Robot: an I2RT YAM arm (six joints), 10 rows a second.
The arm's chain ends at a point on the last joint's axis. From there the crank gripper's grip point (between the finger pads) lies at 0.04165 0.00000 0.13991 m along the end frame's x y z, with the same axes.
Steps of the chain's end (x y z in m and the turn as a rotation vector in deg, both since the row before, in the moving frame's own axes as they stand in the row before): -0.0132 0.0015 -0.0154 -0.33 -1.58 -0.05; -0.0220 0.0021 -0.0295 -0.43 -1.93 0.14; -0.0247 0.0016 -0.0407 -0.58 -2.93 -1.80; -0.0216 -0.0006 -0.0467 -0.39 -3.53 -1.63; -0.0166 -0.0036 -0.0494 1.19 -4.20 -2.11
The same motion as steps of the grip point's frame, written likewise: -0.0171 0.0023 -0.0143 -0.33 -1.58 -0.05; -0.0267 0.0033 -0.0282 -0.43 -1.93 0.14; -0.0319 0.0018 -0.0388 -0.58 -2.93 -1.80; -0.0303 -0.0007 -0.0444 -0.39 -3.53 -1.63; -0.0270 -0.0079 -0.0468 1.19 -4.20 -2.11
